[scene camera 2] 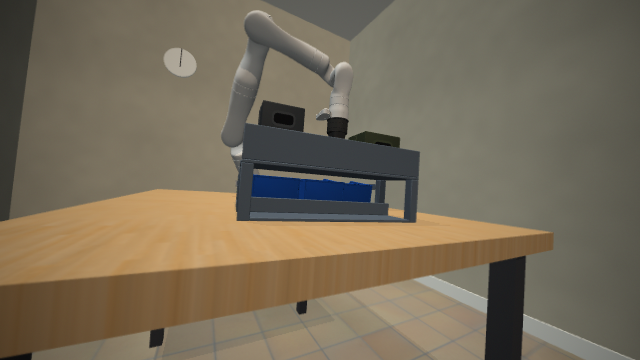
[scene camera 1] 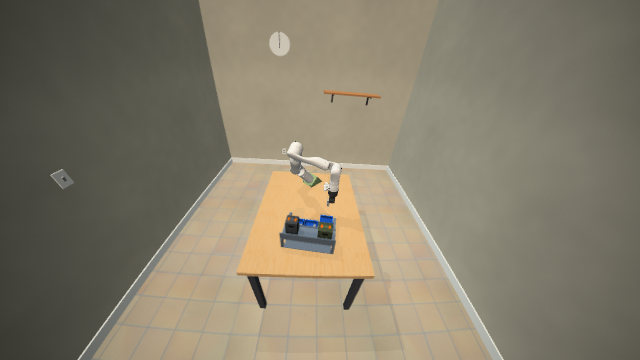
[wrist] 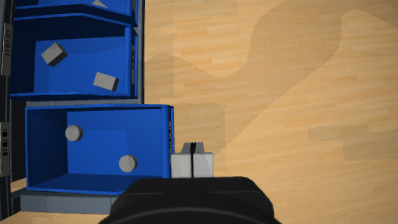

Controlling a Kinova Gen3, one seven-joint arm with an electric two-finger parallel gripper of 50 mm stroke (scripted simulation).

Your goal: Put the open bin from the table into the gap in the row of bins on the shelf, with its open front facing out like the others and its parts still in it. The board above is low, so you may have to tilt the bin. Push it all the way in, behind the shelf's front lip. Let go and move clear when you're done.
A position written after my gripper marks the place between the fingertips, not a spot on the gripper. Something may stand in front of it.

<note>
In view: my gripper [wrist: 193,154], a blue bin [wrist: 90,165] and a blue bin [scene camera 2: 310,189].
</note>
